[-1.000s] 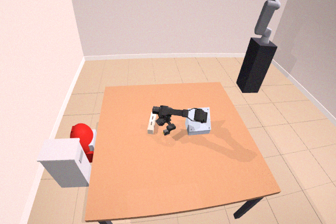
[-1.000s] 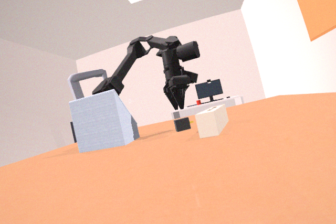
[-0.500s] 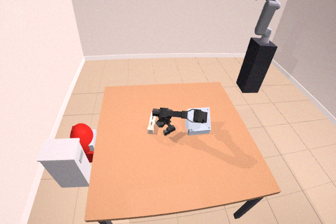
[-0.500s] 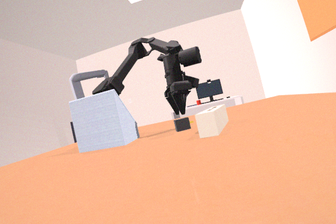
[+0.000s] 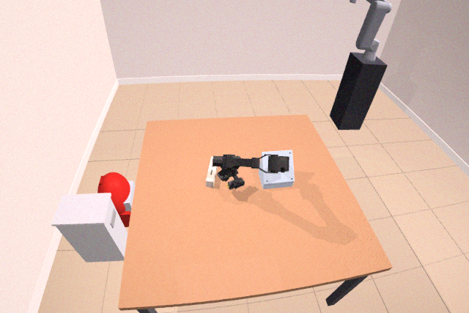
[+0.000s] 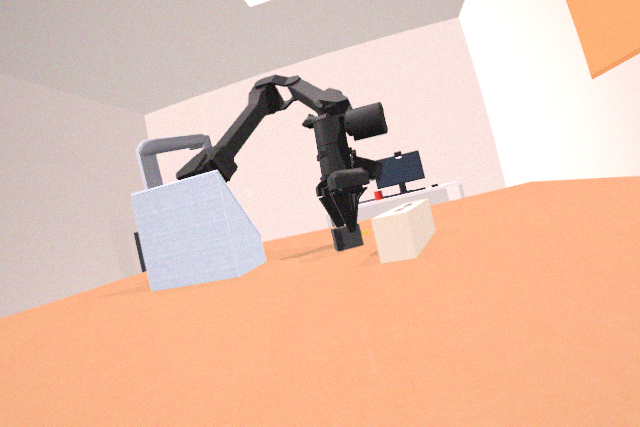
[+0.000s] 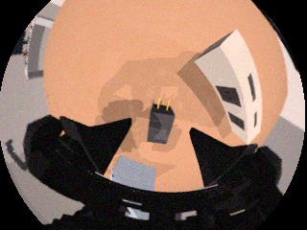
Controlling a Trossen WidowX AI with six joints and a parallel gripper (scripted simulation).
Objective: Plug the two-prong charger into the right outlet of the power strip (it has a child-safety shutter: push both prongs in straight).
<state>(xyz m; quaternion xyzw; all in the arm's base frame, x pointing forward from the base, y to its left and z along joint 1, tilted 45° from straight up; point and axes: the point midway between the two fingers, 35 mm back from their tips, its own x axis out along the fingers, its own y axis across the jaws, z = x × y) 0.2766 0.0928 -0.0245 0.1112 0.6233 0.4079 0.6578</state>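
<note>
Right now the two-prong charger is 1 cm to the left of my gripper tip, 1 cm below it and 1 cm ahead of it.
</note>
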